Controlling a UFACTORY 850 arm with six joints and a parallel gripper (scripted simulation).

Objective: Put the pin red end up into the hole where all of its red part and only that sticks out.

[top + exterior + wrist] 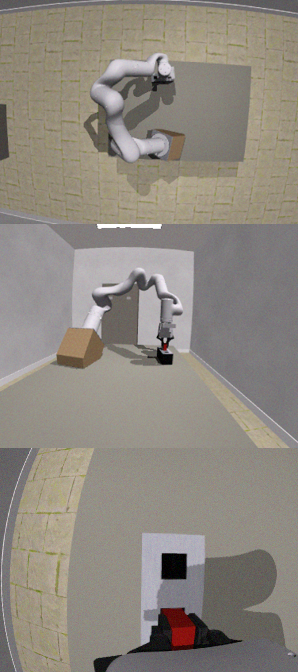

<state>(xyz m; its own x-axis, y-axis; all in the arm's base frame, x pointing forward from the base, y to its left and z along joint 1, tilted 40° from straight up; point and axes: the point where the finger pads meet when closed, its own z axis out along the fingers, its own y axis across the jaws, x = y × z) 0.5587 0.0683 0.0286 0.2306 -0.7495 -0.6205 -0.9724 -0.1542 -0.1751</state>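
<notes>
The pin lies 1 cm below my hand. The rest, counted from my hand: block (7 cm below).
</notes>
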